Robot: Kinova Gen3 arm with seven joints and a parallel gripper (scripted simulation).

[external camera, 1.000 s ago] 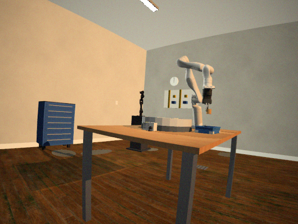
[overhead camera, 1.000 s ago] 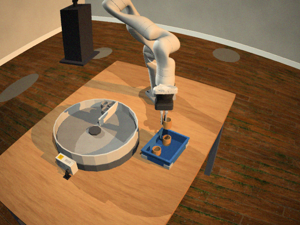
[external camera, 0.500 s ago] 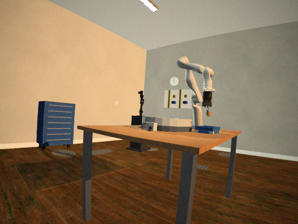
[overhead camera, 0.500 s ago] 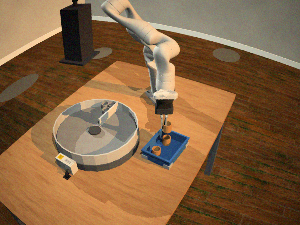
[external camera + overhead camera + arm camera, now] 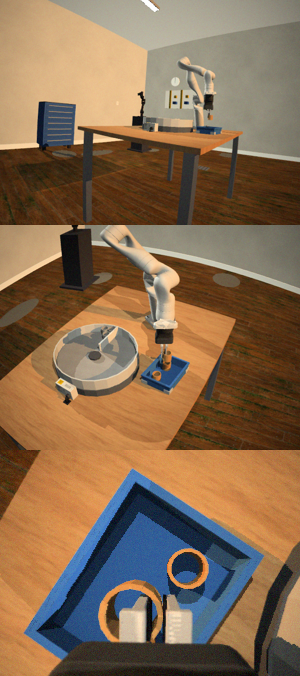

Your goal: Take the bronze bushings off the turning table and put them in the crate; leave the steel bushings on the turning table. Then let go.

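Right now my hand is 12 cm above the blue crate and 1 cm to the right of it. The rest, counted from my hand: turning table 33 cm to the right, 9 cm below, 5 cm ahead.
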